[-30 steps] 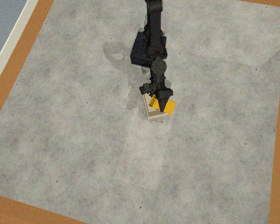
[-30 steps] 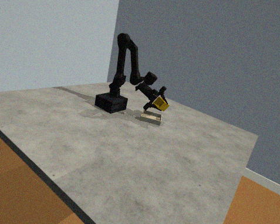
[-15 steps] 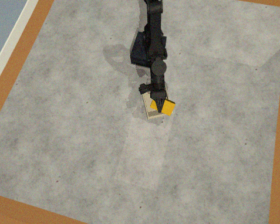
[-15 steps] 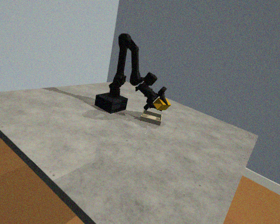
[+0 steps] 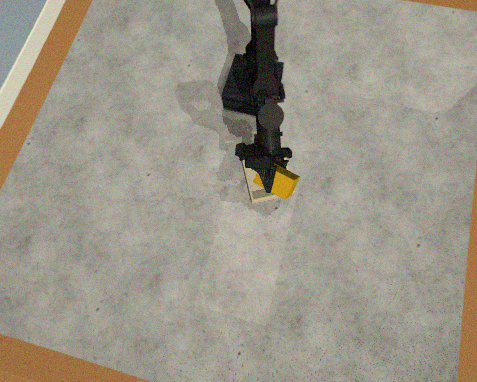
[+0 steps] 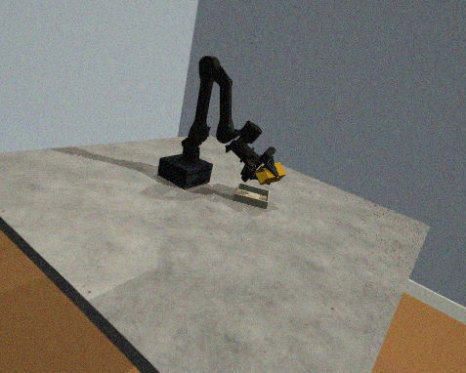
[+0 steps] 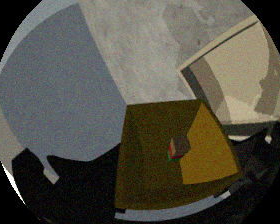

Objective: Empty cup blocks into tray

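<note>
My gripper tip is now 2 cm past the tan block and 1 cm to the right of it. Also, from my gripper tip: square yellow cup 2 cm to the left, 2 cm behind, 2 cm above.
</note>
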